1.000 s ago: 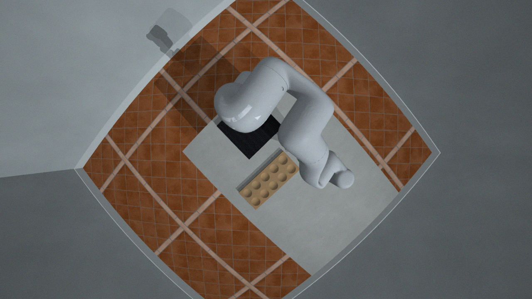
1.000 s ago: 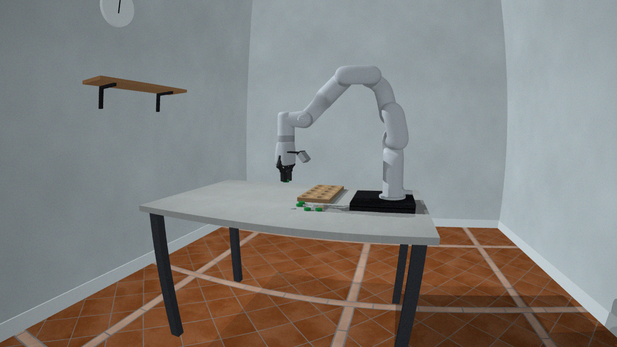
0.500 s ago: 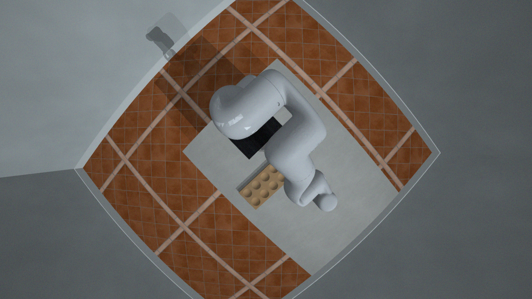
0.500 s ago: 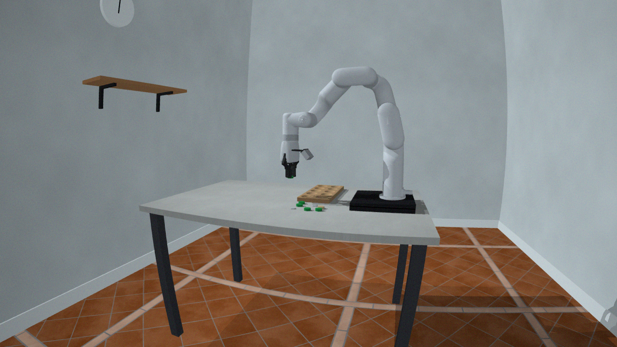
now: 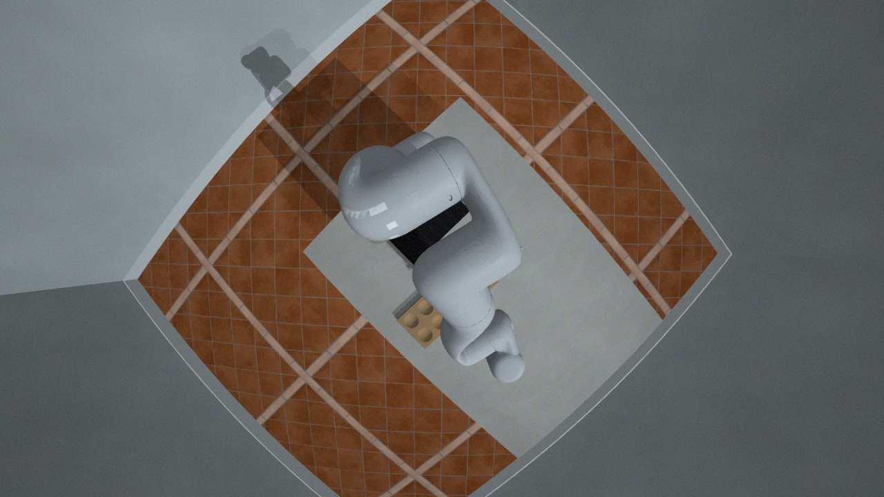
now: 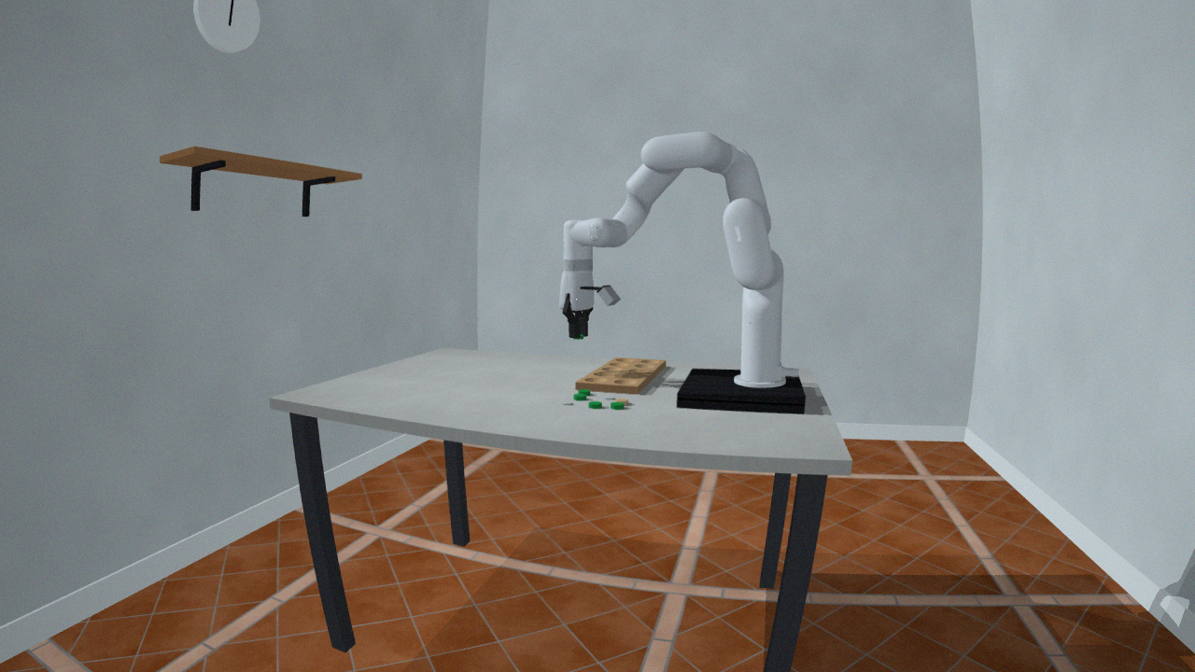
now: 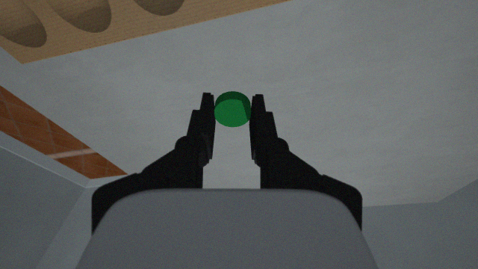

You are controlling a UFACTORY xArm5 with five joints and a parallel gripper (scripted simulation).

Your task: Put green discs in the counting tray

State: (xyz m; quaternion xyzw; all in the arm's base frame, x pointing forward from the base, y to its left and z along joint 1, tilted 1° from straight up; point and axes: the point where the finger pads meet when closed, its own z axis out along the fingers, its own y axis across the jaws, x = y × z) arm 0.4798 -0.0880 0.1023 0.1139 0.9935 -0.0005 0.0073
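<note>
The tan disc is 180 mm behind my hand, 230 mm to the left of it and 130 mm below it. Round my hand: wooden counting tray (110 mm behind, 60 mm to the right, 120 mm below).
</note>
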